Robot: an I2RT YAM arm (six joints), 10 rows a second.
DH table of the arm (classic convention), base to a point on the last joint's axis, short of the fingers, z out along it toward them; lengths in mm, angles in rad. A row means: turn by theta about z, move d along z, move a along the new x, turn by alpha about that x. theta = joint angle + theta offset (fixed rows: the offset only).
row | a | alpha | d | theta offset
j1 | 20 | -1.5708 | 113.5 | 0
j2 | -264 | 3.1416 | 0 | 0
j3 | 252.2 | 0 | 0 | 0.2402
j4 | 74 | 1.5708 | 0 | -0.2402
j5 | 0 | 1.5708 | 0 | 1.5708
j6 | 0 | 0 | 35.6 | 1.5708
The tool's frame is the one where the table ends.
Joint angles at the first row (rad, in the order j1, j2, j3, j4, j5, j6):
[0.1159, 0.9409, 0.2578, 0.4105, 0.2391, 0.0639]
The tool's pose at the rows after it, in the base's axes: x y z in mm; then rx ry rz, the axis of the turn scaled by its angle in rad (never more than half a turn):
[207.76 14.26 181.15 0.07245 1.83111 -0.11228]
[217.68 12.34 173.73 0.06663 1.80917 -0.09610]
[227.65 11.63 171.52 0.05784 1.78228 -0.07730]
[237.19 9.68 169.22 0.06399 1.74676 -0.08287]
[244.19 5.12 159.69 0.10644 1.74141 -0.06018]
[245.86 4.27 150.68 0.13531 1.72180 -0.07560]
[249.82 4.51 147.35 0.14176 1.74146 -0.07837]
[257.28 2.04 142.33 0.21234 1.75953 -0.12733]
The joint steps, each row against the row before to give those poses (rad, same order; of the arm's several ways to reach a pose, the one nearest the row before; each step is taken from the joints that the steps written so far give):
[-0.0105, 0.1096, -0.0018, 0.1173, -0.0221, -0.0454]
[-0.0186, 0.1038, -0.0038, 0.1314, -0.0313, -0.0036]
[-0.0112, 0.0814, 0.0140, 0.0959, -0.0276, -0.0019]
[-0.0117, 0.0811, 0.0132, 0.1037, -0.0034, -0.0052]
[-0.0224, 0.0903, 0.0021, 0.0915, -0.0132, 0.0371]
[0.0003, 0.0739, -0.0146, 0.1058, 0.0278, 0.0092]
[0.0010, 0.0260, 0.0142, -0.0088, 0.0055, 0.0050]
[-0.0014, 0.0477, 0.0281, -0.0078, 0.0696, 0.0235]

